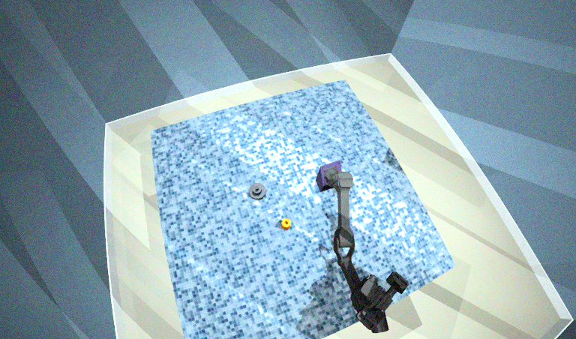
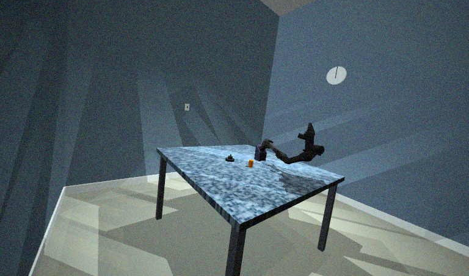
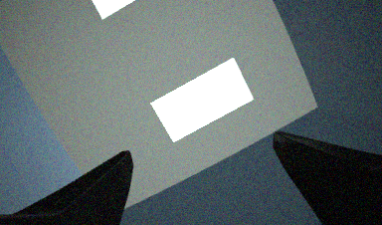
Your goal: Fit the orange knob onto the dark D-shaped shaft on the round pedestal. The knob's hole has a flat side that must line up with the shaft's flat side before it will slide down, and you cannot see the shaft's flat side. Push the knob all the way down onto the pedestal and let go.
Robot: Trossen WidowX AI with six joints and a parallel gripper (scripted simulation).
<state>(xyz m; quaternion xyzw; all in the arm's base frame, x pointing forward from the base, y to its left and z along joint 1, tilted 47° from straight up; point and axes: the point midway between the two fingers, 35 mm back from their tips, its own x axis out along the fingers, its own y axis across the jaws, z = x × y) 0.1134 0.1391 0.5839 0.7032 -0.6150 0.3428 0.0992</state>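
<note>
Now: gripper tip 42 cm above the orange knob, 39 cm to the left of it and 14 cm short of it. Round my gripper tip: pedestal: 60 cm to the right, 42 cm below, 21 cm ahead.
</note>
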